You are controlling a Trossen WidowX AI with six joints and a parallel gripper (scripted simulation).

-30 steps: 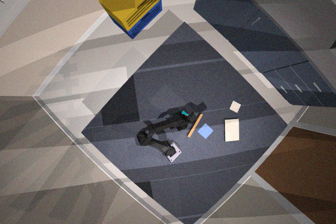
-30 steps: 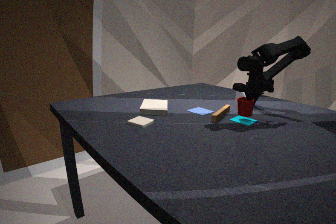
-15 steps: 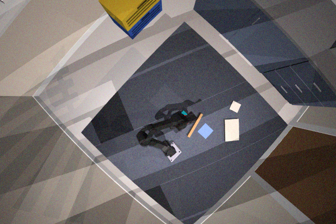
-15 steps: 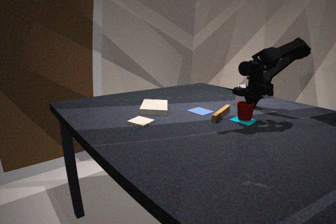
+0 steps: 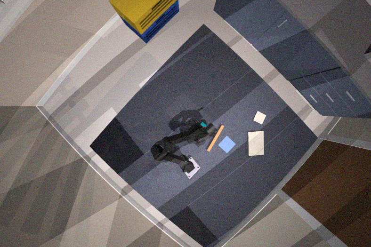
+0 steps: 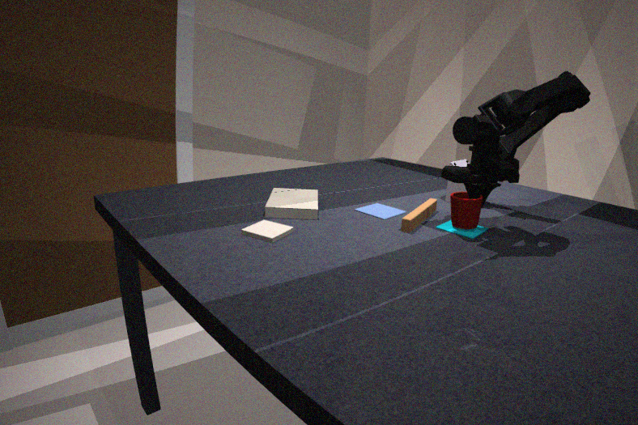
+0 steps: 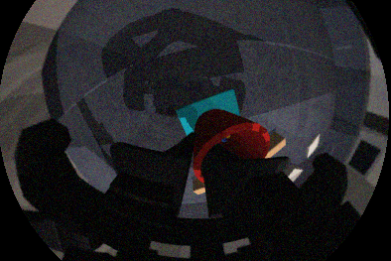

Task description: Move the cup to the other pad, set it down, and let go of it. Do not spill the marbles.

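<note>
Now: gripper tip 30 mm short of the red cup and 20 mm to the left of it. The rest, counted from my gripper tip: pale blue pad: 90 mm ahead, 220 mm to the right, 50 mm below; cyan pad: 30 mm ahead, 10 mm to the right, 50 mm below; wooden block: 60 mm ahead, 120 mm to the right, 40 mm below.
</note>
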